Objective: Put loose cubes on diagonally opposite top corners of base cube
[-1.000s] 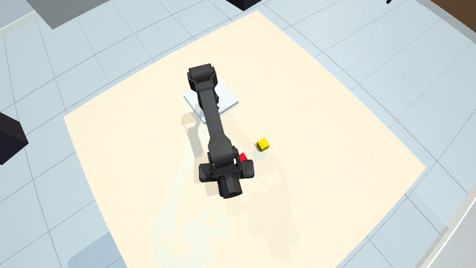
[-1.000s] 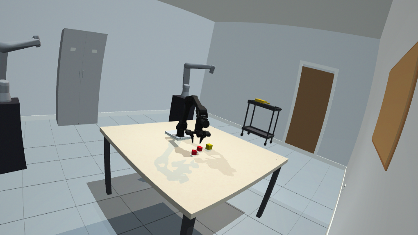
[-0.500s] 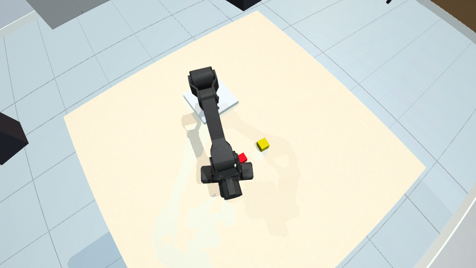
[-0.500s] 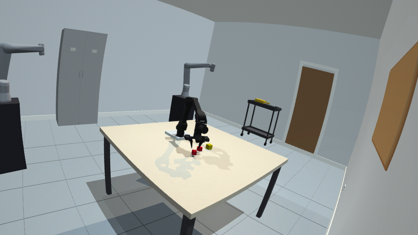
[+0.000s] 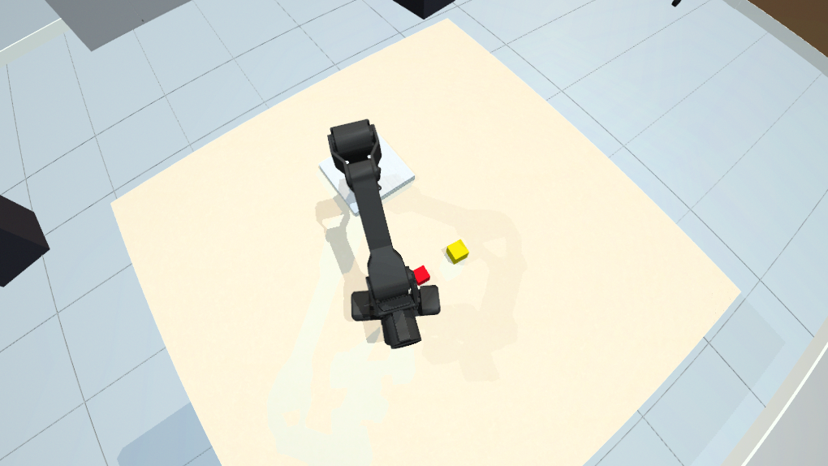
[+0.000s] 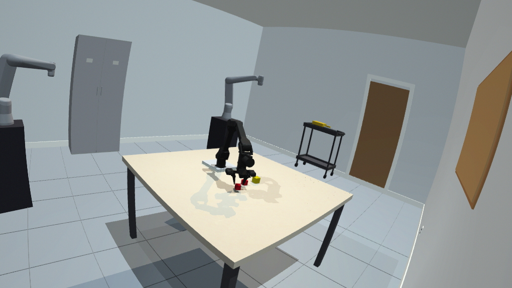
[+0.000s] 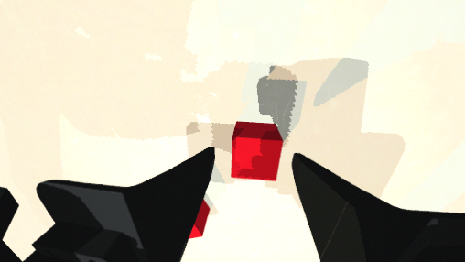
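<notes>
Right now the yellow base cube is 21 cm to the left of my gripper tip, 1 cm below it and 1 cm behind it.
</notes>
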